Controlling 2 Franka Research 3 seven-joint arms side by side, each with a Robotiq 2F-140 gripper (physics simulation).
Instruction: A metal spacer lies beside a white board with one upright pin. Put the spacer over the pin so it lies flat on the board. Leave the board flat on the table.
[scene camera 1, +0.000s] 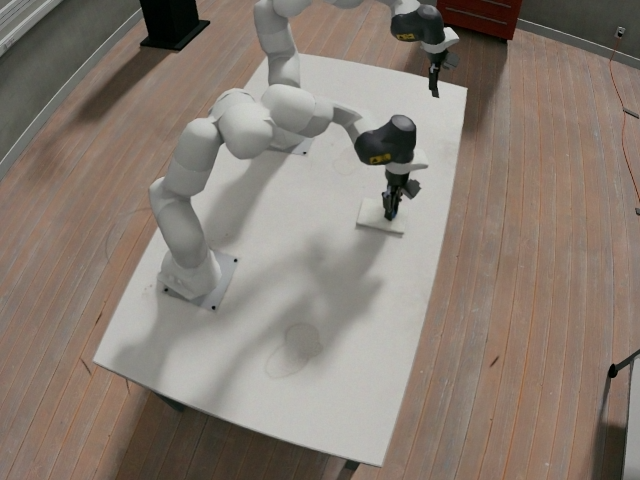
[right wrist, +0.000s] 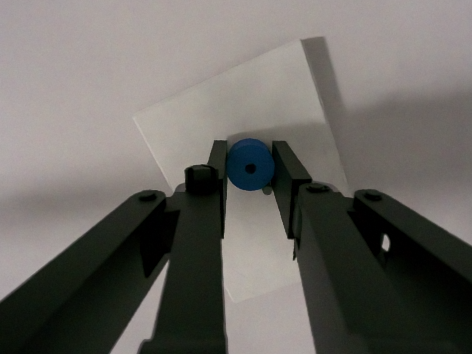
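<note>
The white board (scene camera 1: 369, 219) (right wrist: 260, 80) lies flat on the table. The right gripper (scene camera 1: 391, 214) (right wrist: 250, 159) is over the board, shut on the round blue spacer (scene camera 1: 394, 213) (right wrist: 238, 175). The spacer is upright to the view, its face toward the right wrist camera, with a dark centre hole. A small grey round end, which looks like the pin (right wrist: 267, 190), shows just below and right of the spacer, partly covered by it. The spacer's height above the board is hard to tell. The left gripper (scene camera 1: 434, 91) hangs high near the table's upper right corner, with nothing between its fingers; their spread cannot be made out.
The white table (scene camera 1: 330, 403) carries both arm bases at its left side. The right arm reaches across the middle of the table. A red cabinet (scene camera 1: 480, 12) and a black stand (scene camera 1: 170, 23) are on the floor beyond the table.
</note>
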